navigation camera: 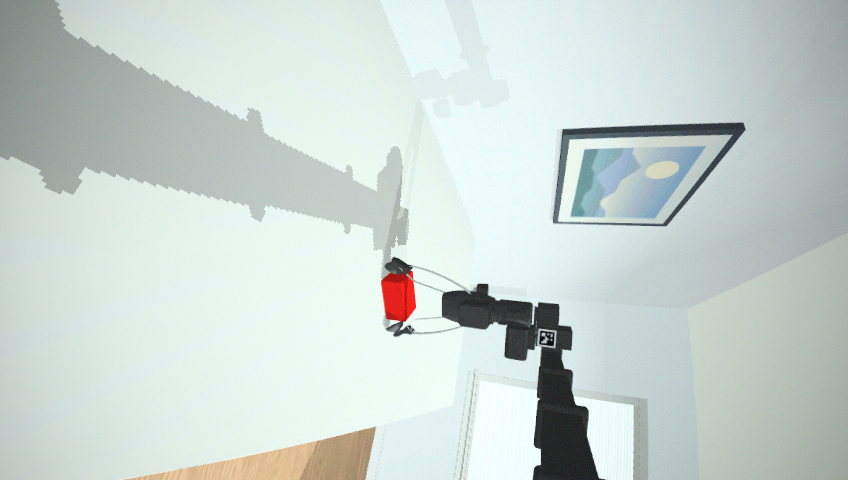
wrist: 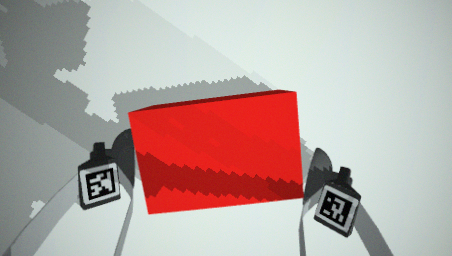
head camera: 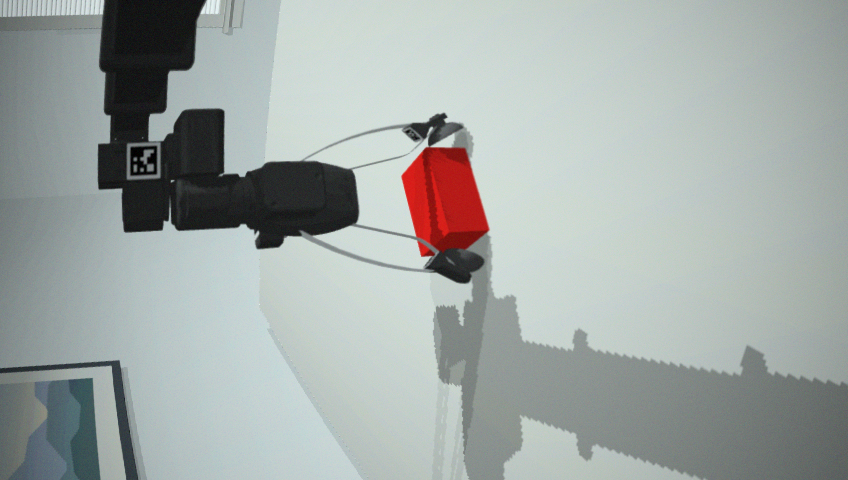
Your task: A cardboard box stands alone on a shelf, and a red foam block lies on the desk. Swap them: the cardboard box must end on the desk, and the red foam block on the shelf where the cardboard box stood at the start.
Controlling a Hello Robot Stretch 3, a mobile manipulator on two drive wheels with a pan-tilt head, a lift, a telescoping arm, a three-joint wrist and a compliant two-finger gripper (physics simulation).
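Frame: origin at the robot's base, x ahead, y left, z up, level; centimetres.
Seen in the pictures: gripper, fingertip midpoint: (navigation camera: 386, 296) (wrist: 222, 157) (head camera: 470, 195).
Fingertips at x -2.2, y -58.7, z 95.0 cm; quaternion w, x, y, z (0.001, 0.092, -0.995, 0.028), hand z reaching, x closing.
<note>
A point is followed by its place in that frame.
The red foam block (head camera: 461, 190) @[z 96.9, x -2.7, y -57.2 cm] (navigation camera: 398, 297) @[z 98.6, x -1.8, y -56.9 cm] (wrist: 215, 150) @[z 99.5, x -1.5, y -60.4 cm] lies on the pale desk (head camera: 654, 178) @[z 95.0, x -2.3, y -34.1 cm] (navigation camera: 238, 356) @[z 95.0, x -6.2, y -24.4 cm] (wrist: 390, 100) @[z 95.0, x -12.5, y -66.2 cm]. My gripper (head camera: 452, 197) @[z 95.0, x -2.2, y -58.7 cm] (navigation camera: 396, 296) @[z 95.0, x -2.2, y -58.7 cm] (wrist: 222, 157) @[z 95.0, x -2.2, y -58.7 cm] is open around it, with one fingertip at each end of the block. In the wrist view the block nearly fills the gap and is tilted slightly; its left end meets or overlaps the left fingertip, and its right end is very close to the right one. Whether the pads touch it is unclear. The cardboard box and the shelf do not show in these views.
A framed picture (head camera: 59, 428) @[z 144.4, x 33.4, y -116.7 cm] (navigation camera: 642, 178) @[z 156.9, x 36.5, y -107.4 cm] hangs on the wall beyond the desk. A window (navigation camera: 553, 434) is in the wall behind the arm (head camera: 145, 35) @[z 128.6, x -8.9, y -32.1 cm] (navigation camera: 562, 440). Wooden floor (navigation camera: 336, 455) @[z 0.0, x -138.0, y -178.3 cm] shows past the desk's edge. The arm's shadow falls across the desk.
</note>
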